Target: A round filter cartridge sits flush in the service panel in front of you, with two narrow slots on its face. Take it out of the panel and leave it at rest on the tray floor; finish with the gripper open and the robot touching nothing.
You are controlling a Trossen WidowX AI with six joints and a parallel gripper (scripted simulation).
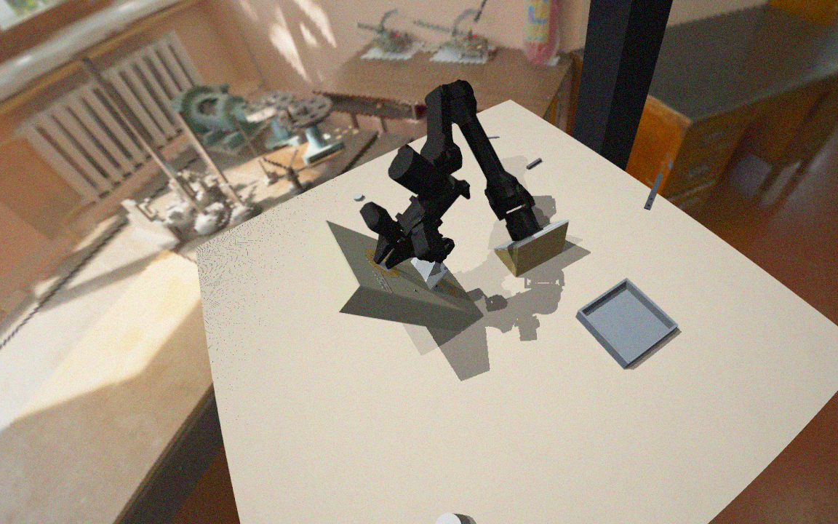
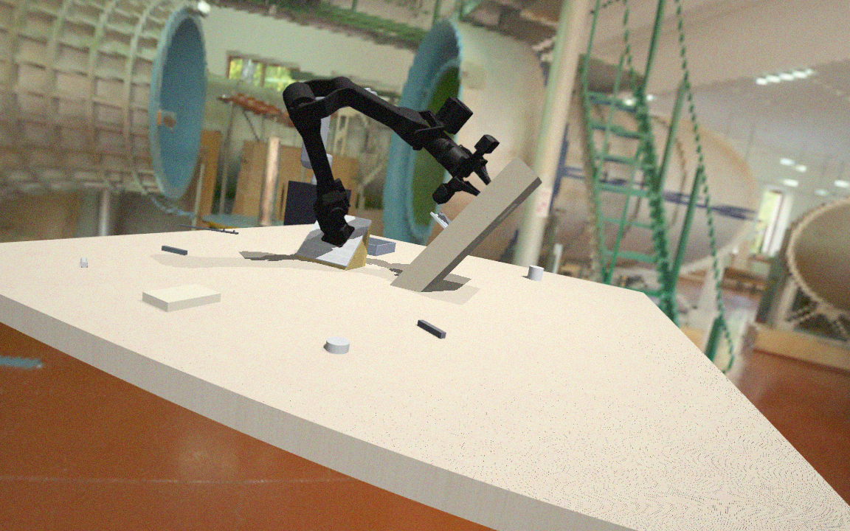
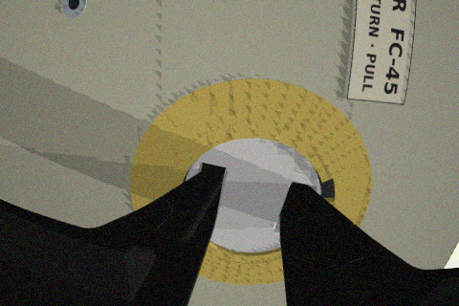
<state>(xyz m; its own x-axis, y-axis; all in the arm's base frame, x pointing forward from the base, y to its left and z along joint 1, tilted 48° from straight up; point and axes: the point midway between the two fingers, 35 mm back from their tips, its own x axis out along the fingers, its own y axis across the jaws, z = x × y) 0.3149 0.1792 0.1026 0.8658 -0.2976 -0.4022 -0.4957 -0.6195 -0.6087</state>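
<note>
Right now my gripper tip is 4 cm past the grey service panel, 1 cm to the left of it and 8 cm above it. Also, from my gripper tip: round filter cartridge: 1 cm ahead, 1 cm below; then grey tray: 45 cm behind, 23 cm to the left, 22 cm below; then flat cream block: 28 cm behind, 53 cm to the right, 22 cm below.
</note>
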